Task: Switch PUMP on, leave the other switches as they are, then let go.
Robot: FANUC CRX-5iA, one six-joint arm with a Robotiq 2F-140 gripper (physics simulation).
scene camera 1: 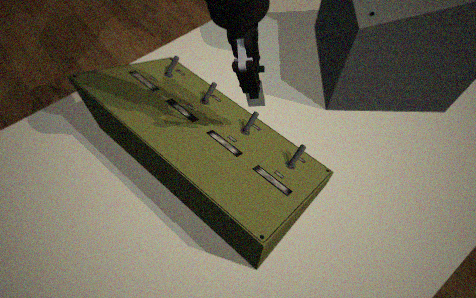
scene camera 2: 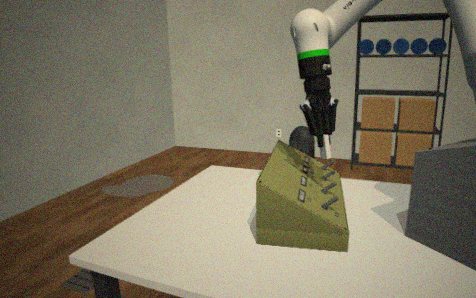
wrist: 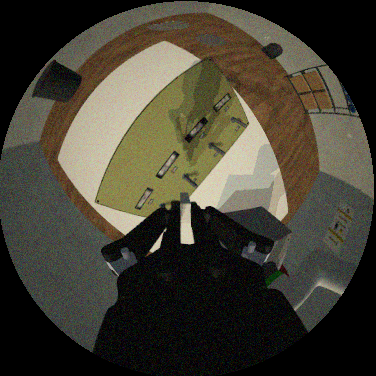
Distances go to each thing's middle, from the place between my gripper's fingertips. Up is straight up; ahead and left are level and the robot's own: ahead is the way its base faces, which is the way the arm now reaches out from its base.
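There is the olive sloped switch panel [scene camera 1: 241,183], and counting from my hand I find it 80 mm ahead, 80 mm to the right and 130 mm below.
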